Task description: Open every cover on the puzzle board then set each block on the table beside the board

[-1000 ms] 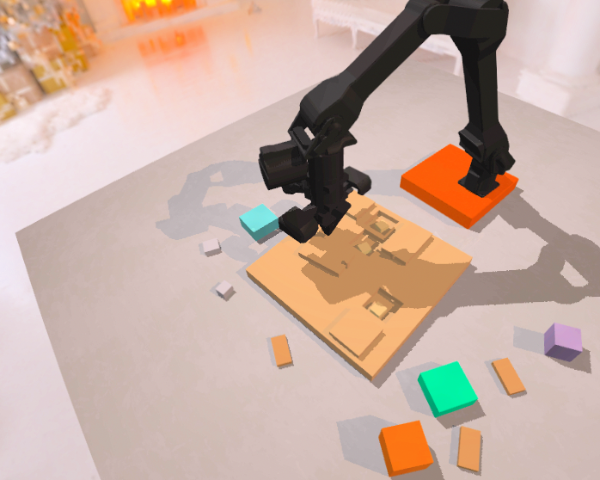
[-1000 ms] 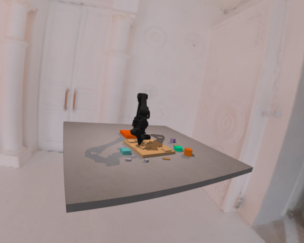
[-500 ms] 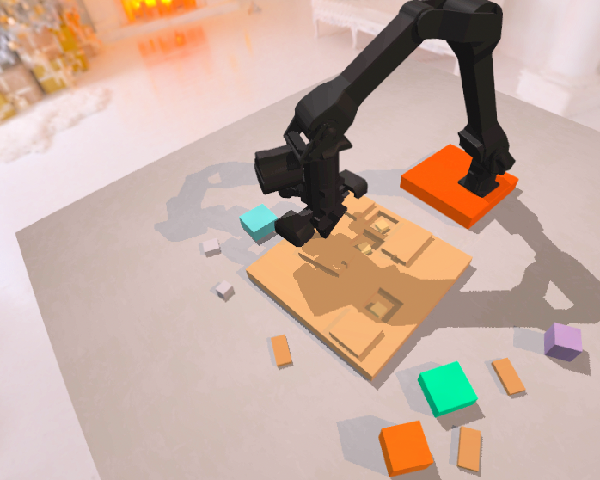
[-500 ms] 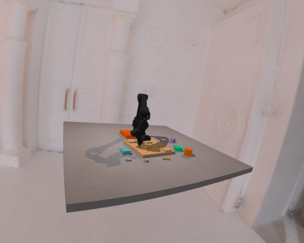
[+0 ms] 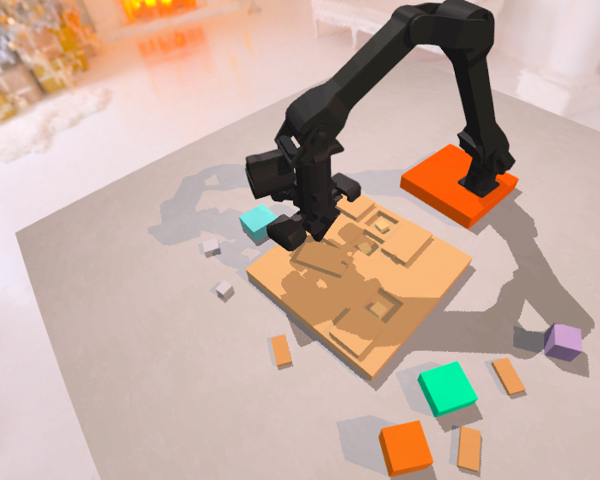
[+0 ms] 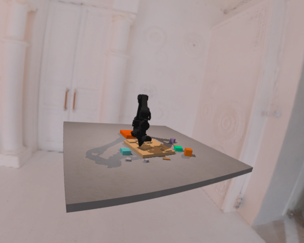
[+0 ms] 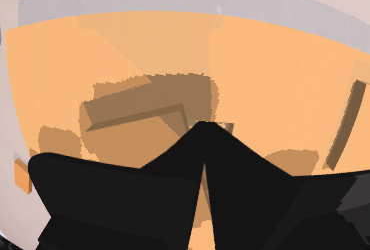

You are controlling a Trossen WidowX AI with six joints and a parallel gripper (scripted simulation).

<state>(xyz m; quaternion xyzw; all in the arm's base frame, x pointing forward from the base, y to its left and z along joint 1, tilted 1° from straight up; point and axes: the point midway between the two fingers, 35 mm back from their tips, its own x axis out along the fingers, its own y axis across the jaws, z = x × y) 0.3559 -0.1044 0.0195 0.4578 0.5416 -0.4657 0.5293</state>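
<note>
Right now the cyan block is 130 mm to the right of my gripper tip, 60 mm ahead of it and 10 mm below it. The rest, counted from my gripper tip: orange block: 350 mm to the left, 140 mm ahead; purple cube: 410 mm to the left, 160 mm behind, 10 mm below; green block: 340 mm to the left, 30 mm ahead, 10 mm below.
</note>
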